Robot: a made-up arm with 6 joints. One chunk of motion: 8 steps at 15 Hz.
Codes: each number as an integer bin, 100 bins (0 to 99) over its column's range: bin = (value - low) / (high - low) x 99, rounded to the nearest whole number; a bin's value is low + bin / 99 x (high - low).
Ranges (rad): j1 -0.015..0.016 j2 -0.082..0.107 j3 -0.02..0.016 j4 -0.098..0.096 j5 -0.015..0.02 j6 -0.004..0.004
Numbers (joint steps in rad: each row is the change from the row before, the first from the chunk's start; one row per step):
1: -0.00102 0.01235 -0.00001 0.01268 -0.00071 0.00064
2: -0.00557 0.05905 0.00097 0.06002 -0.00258 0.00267
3: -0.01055 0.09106 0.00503 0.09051 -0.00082 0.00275
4: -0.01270 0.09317 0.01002 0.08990 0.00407 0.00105
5: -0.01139 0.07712 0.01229 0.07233 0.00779 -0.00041
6: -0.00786 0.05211 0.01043 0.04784 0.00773 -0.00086
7: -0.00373 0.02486 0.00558 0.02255 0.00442 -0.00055
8: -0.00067 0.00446 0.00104 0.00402 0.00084 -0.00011
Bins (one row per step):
1: 45 49 55 56 40 57
2: 30 74 58 81 35 83
3: 14 91 69 96 40 84
4: 7 92 83 96 54 62
5: 12 83 89 87 64 44
6: 23 70 84 74 64 39
7: 36 56 70 62 55 43
8: 46 45 58 52 45 48

